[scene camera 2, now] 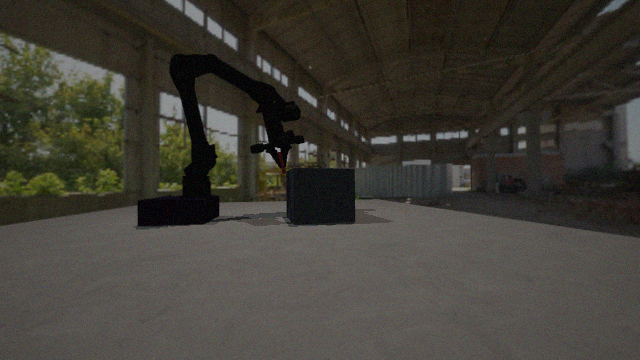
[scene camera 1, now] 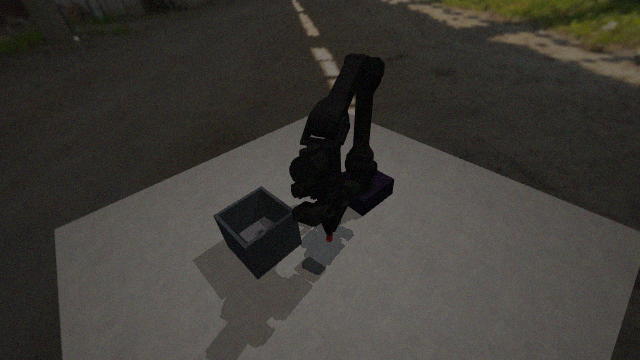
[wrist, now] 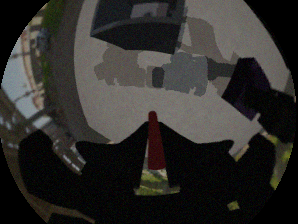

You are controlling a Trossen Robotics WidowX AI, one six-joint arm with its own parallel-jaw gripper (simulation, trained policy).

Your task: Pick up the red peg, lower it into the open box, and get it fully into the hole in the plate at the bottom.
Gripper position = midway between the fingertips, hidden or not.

Note:
In view: my gripper (scene camera 1: pixel 330 233), a red peg (wrist: pixel 156 160) and a dark box (scene camera 1: pixel 262 253).
The dark box is seen too in scene camera 2 (scene camera 2: pixel 313 195). My gripper also shows in scene camera 2 (scene camera 2: pixel 282 167) and in the wrist view (wrist: pixel 153 124).

